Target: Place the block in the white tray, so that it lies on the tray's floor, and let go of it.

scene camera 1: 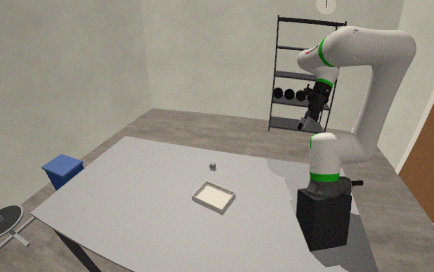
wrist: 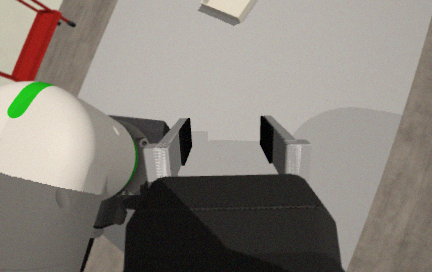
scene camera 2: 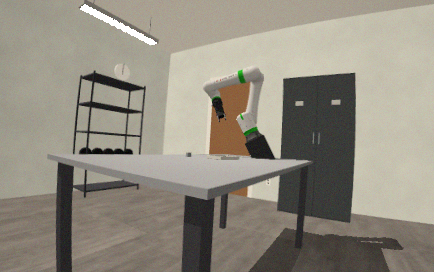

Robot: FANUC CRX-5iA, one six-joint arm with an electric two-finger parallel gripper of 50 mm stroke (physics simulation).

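Where they show: gripper, between the fingertips: [scene camera 1: 301,129] [wrist: 225,131] [scene camera 2: 222,120]; arm's base, origin of its link: [scene camera 1: 323,192] [wrist: 113,160] [scene camera 2: 254,139].
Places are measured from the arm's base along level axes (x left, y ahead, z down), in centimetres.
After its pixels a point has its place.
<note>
A small grey block [scene camera 1: 213,165] @(y 52.3, x -30.3, z 13.1 cm) [scene camera 2: 188,154] @(y 54.2, x -30.9, z 14.0 cm) sits on the table, a little behind the tray in the first scene view. The white tray [scene camera 1: 214,197] @(y 47.8, x -7.1, z 15.1 cm) [scene camera 2: 224,158] @(y 55.8, x -3.8, z 14.5 cm) lies flat on the table, and its inside shows bare in the first scene view. A corner of the tray [wrist: 231,7] @(y 42.4, x -7.0, z 15.1 cm) shows at the top edge of the wrist view. The block does not show in the wrist view. My gripper [scene camera 1: 304,125] @(y 7.6, x -27.5, z -15.0 cm) [scene camera 2: 222,119] @(y 7.6, x -27.5, z -15.0 cm) [wrist: 225,131] @(y 7.6, x -27.5, z -15.0 cm) is open and empty, high above the table and well apart from the block and the tray, on the robot base's side.
The grey table [scene camera 1: 145,200] @(y 81.3, x 1.5, z 15.3 cm) [scene camera 2: 165,167] @(y 118.9, x 0.5, z 15.3 cm) [wrist: 225,70] @(y 25.6, x -9.8, z 15.3 cm) bears the tray and block. The robot's black base block [scene camera 1: 324,217] @(y 1.9, x 11.5, z 2.4 cm) stands at its right in the first scene view. A shelf rack [scene camera 1: 274,75] [scene camera 2: 90,120] and a blue bin [scene camera 1: 63,166] stand beyond the table.
</note>
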